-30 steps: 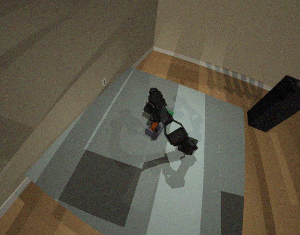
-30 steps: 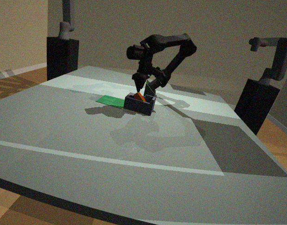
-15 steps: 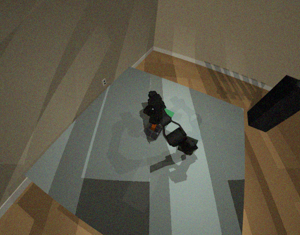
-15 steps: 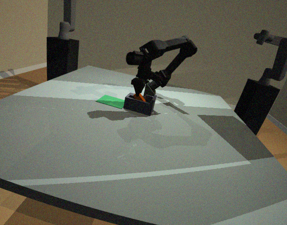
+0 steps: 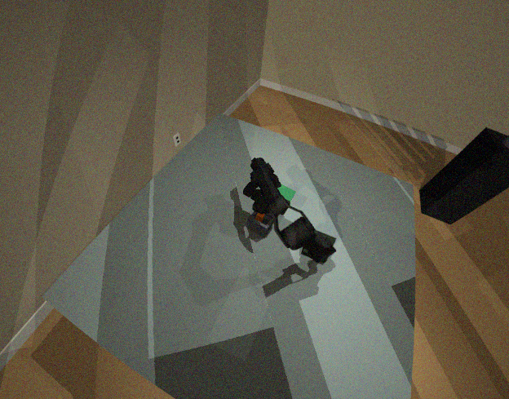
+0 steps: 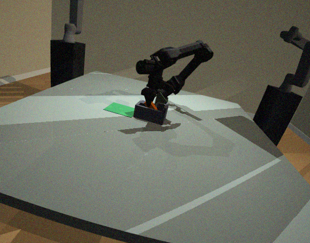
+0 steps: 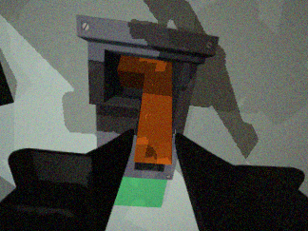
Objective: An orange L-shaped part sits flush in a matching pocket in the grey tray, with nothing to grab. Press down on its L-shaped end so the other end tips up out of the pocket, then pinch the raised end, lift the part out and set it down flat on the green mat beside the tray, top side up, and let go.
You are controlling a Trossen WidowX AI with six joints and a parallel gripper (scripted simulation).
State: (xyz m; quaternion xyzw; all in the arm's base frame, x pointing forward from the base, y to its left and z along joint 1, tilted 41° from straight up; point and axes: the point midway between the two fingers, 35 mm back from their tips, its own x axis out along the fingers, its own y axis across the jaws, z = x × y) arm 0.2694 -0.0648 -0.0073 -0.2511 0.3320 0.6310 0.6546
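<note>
My gripper tip is now 30 mm past the green mat, 140 mm to the left of it and 80 mm above it. From my gripper tip the other things lie so: orange L-shaped part 10 mm behind, 40 mm to the left, 30 mm below.
</note>
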